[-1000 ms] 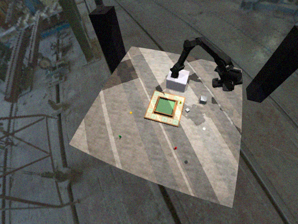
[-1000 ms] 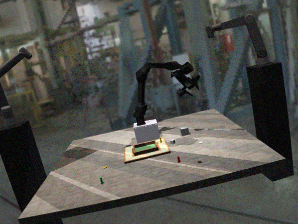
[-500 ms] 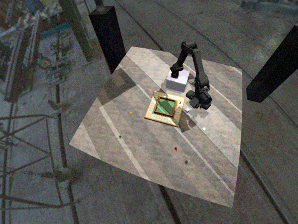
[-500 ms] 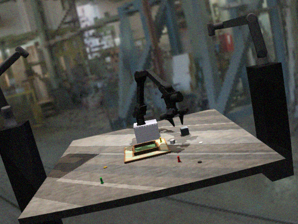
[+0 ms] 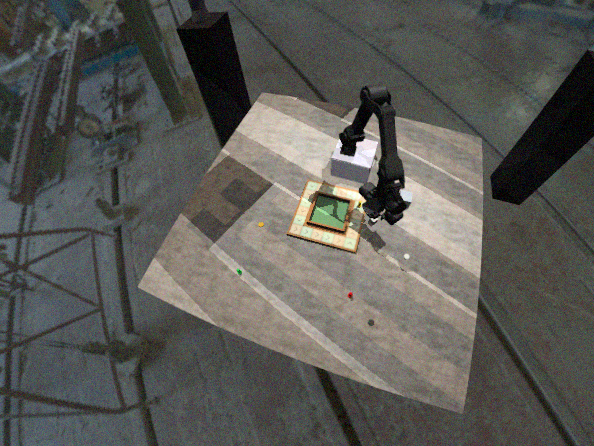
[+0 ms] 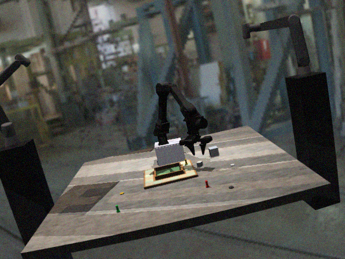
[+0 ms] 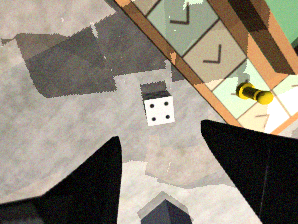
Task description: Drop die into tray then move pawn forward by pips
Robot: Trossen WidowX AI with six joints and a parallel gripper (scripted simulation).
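My gripper tip is now 5 cm above the white die. Round my gripper tip: grey cube: 13 cm behind, 11 cm to the left, 4 cm below; then yellow pawn: 7 cm to the right, 6 cm behind, 4 cm below; then white disc: 15 cm to the left, 12 cm ahead, 6 cm below.
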